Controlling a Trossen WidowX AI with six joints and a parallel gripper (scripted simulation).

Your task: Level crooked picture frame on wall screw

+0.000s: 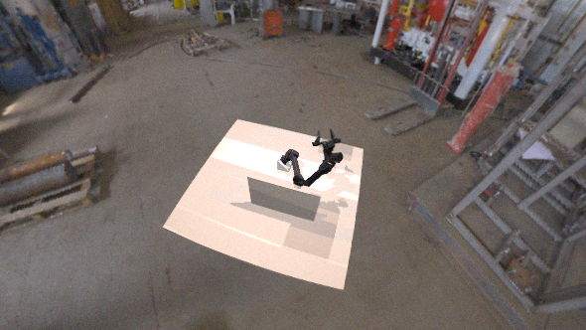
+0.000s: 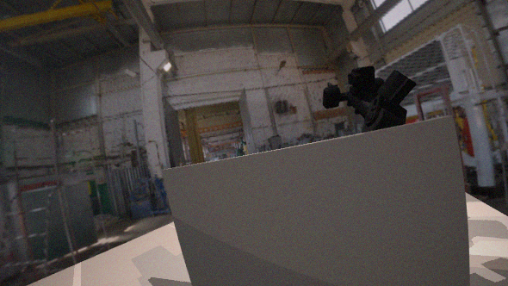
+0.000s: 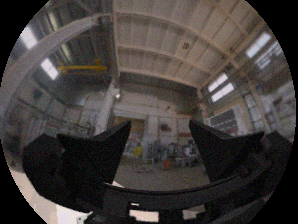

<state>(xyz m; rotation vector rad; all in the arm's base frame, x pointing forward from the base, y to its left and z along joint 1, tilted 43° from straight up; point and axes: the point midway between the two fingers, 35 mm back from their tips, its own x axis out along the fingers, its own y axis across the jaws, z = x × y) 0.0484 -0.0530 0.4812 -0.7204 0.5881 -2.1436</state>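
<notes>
My gripper tip is 390 mm short of the picture frame, 320 mm above it and 150 mm to the left of it. From my gripper tip the other things lie so: wall panel: 400 mm ahead, 330 mm below, 140 mm to the right.
</notes>
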